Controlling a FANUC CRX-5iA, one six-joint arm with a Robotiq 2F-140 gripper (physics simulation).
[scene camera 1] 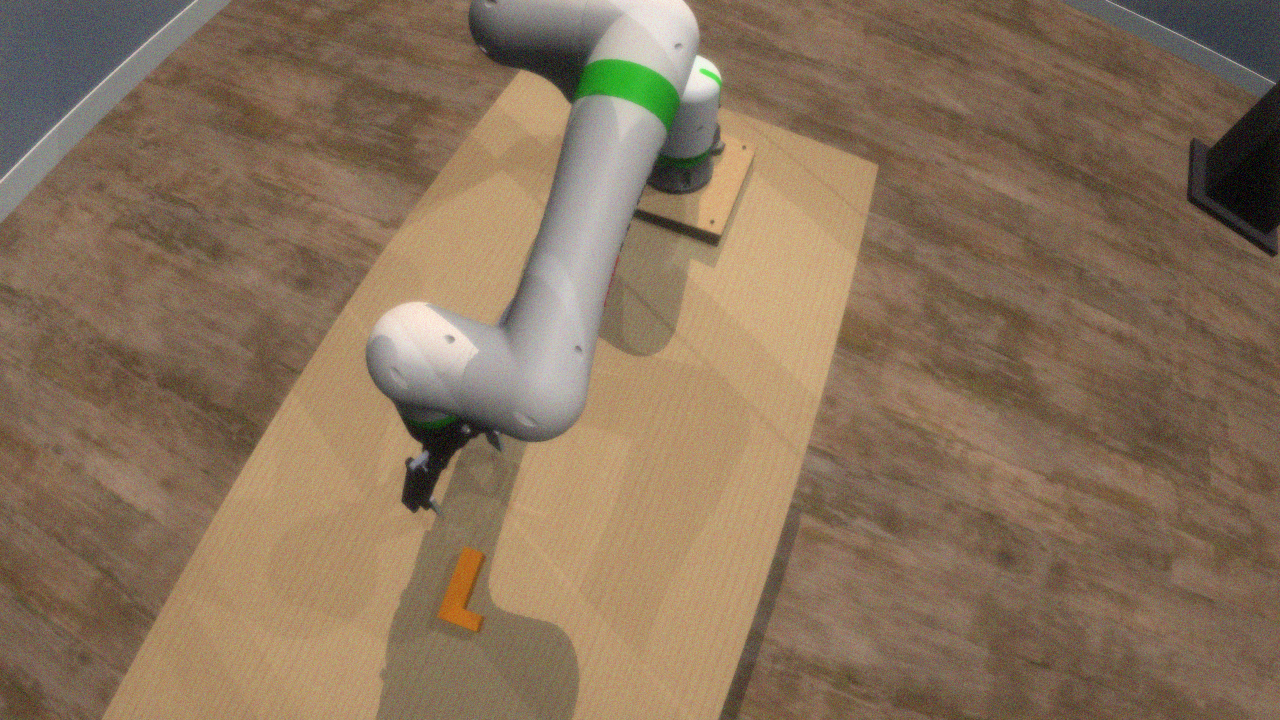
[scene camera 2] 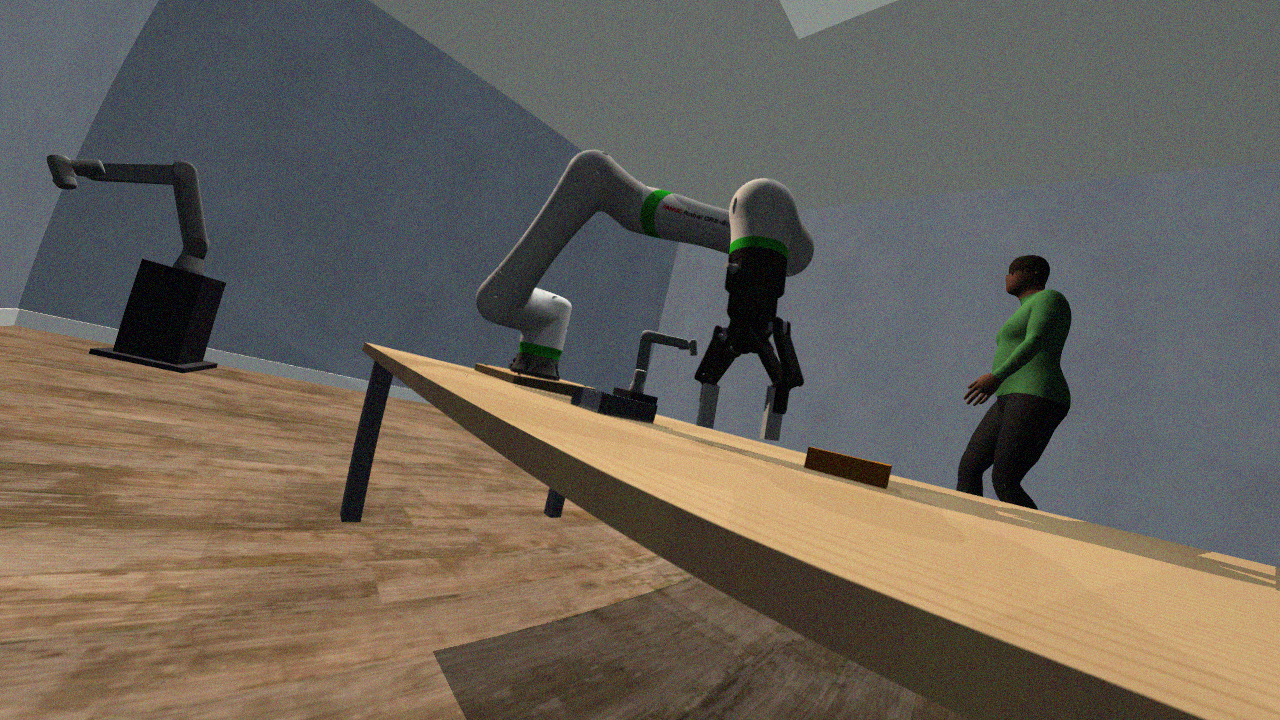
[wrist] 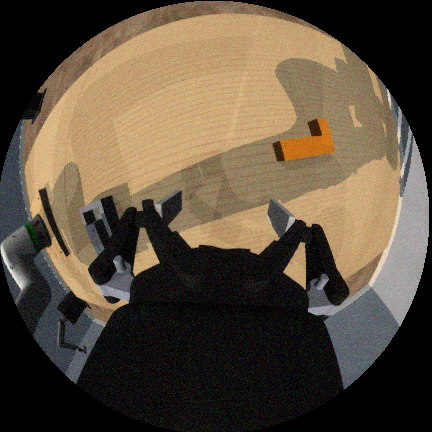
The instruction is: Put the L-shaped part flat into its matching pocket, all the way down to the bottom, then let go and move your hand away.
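Pixels of known places: gripper, fingertip midpoint: (scene camera 1: 466, 476) (scene camera 2: 733, 432) (wrist: 224, 203); arm's base, link origin: (scene camera 1: 675, 167) (scene camera 2: 534, 375) (wrist: 42, 229).
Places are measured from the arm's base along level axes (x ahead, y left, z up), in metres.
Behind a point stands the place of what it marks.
Observation:
The orange L-shaped part (scene camera 1: 460, 583) @(z 0.000, x 0.853, y 0.154 m) (scene camera 2: 847, 467) @(z -0.015, x 0.861, y 0.141 m) (wrist: 306, 148) @(z 0.000, x 0.845, y 0.149 m) lies flat on the table, apart from the fingers. In the wrist view its long leg runs left to right and its short leg points up at the right end. My gripper (scene camera 1: 466, 474) @(z -0.005, x 0.719, y 0.062 m) (scene camera 2: 739, 423) @(z -0.005, x 0.719, y 0.062 m) (wrist: 224, 203) @(z -0.005, x 0.719, y 0.062 m) is open and empty, above the table, on the robot-base side of the part. A grey block with dark openings (scene camera 2: 617, 404) @(z -0.008, x 0.514, y -0.017 m) (wrist: 99, 212) @(z -0.026, x 0.451, y 0.048 m) stands nearer the robot base, partly hidden behind a finger in the wrist view. It does not show in scene camera 1. Which opening matches the L cannot be told.
The wooden table (scene camera 1: 680, 501) @(z -0.030, x 0.559, y 0.350 m) (scene camera 2: 716, 483) @(z -0.030, x 0.914, y -0.179 m) (wrist: 180, 110) @(z -0.030, x 0.655, y 0.213 m) carries the arm's base on a wooden plate (scene camera 1: 732, 183) @(z 0.007, x -0.026, y 0.114 m). A person in green (scene camera 2: 1033, 349) stands beyond the table. Another robot on a black pedestal (scene camera 2: 170, 313) stands at the back left.

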